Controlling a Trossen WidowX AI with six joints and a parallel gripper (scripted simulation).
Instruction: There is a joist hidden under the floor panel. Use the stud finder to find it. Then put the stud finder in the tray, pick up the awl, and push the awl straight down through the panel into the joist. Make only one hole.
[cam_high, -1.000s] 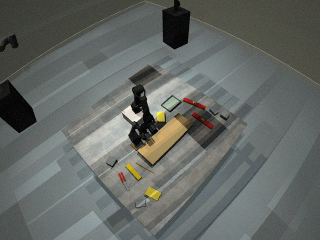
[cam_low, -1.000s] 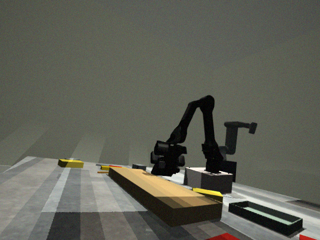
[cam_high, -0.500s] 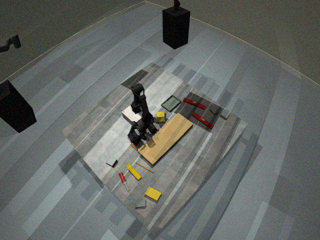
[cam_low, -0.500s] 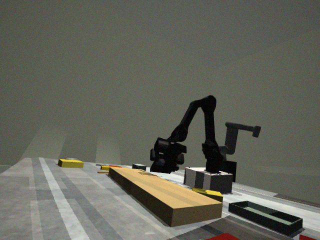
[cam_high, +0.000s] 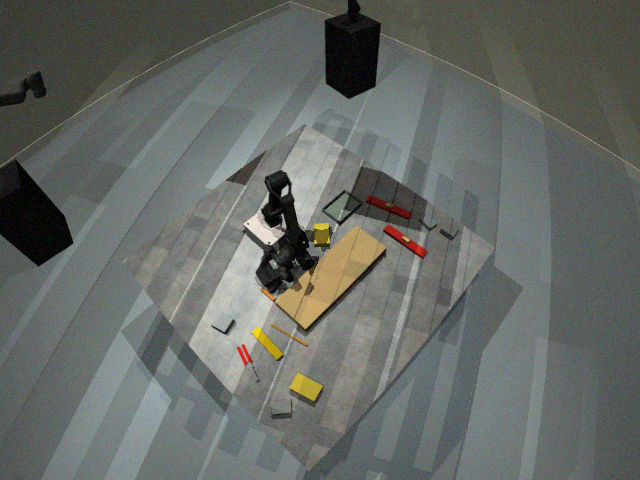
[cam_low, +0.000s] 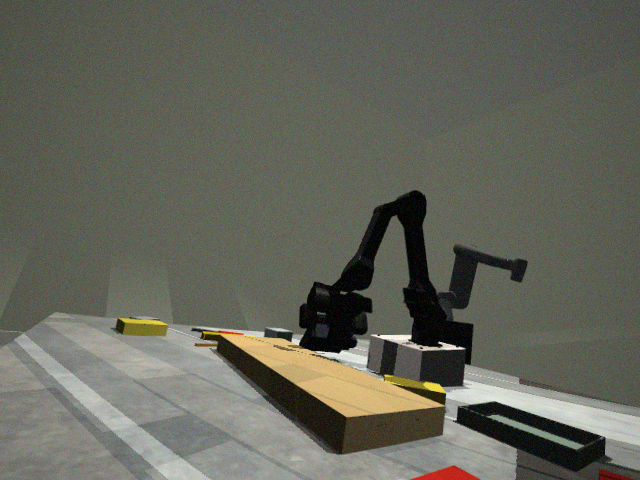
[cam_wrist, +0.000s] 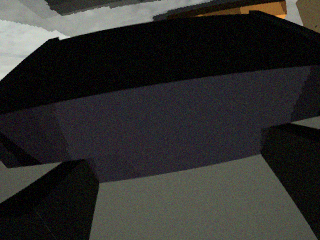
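My gripper tip is now 70 mm above the awl, 30 mm to the left of it and 10 mm short of it. Round my gripper tip: pencil: 250 mm ahead, 80 mm below, 60 mm to the right; stud finder: 10 mm below, 10 mm behind; yellow bar: 230 mm ahead, 150 mm to the right, 70 mm below.
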